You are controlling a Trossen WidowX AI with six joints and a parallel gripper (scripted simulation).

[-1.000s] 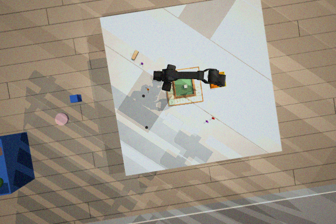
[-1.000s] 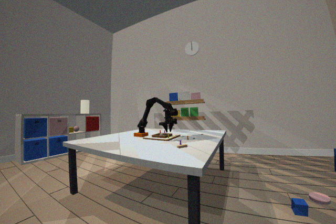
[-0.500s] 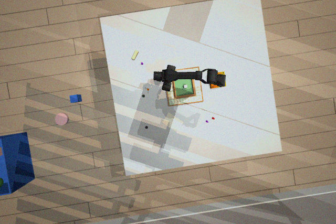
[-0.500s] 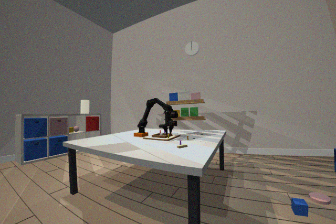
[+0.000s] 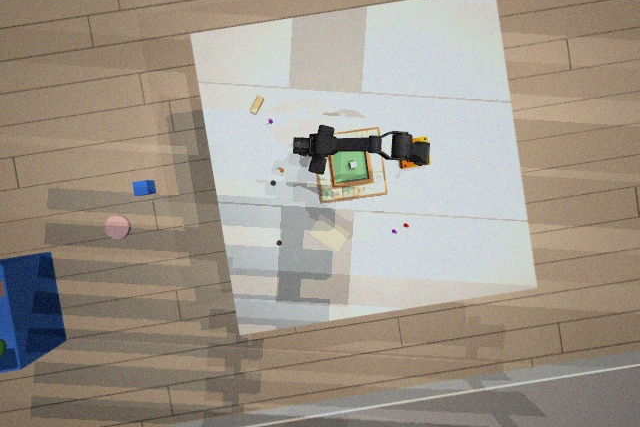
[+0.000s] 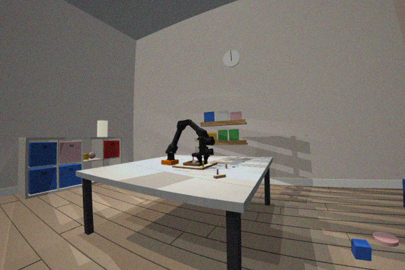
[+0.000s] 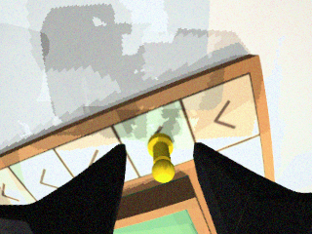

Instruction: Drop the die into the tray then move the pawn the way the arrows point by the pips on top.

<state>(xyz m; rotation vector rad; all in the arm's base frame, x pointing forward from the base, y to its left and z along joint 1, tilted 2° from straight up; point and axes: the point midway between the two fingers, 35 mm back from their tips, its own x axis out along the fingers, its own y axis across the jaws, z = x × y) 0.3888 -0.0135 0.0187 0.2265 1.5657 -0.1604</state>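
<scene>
Right now my gripper tip is 120 mm past the green dice tray, 50 mm to the right of it and 20 mm above it. Round my gripper tip: white die 130 mm behind, 50 mm to the left; orange pawn 170 mm ahead, 80 mm to the left, 10 mm below; yellow pawn right at my gripper tip.
</scene>
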